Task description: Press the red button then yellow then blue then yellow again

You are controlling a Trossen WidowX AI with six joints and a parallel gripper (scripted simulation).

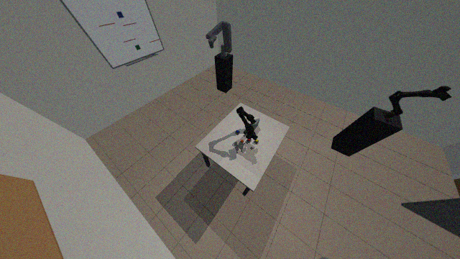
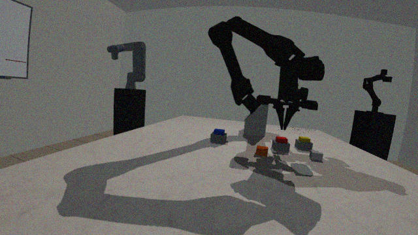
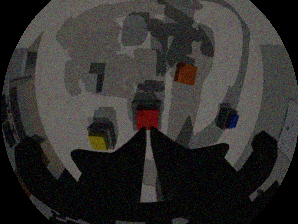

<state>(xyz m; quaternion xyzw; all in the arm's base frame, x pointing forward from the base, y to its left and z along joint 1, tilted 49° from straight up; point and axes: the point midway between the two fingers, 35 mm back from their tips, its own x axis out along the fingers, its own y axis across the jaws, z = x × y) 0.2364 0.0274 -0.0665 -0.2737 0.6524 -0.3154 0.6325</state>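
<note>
The red button is 30 mm below my gripper tip. Round my gripper tip: orange block 70 mm to the right, 70 mm ahead, 50 mm below; grey block 100 mm to the left, 60 mm ahead, 50 mm below; yellow button 90 mm to the left, 40 mm behind, 30 mm below.
</note>
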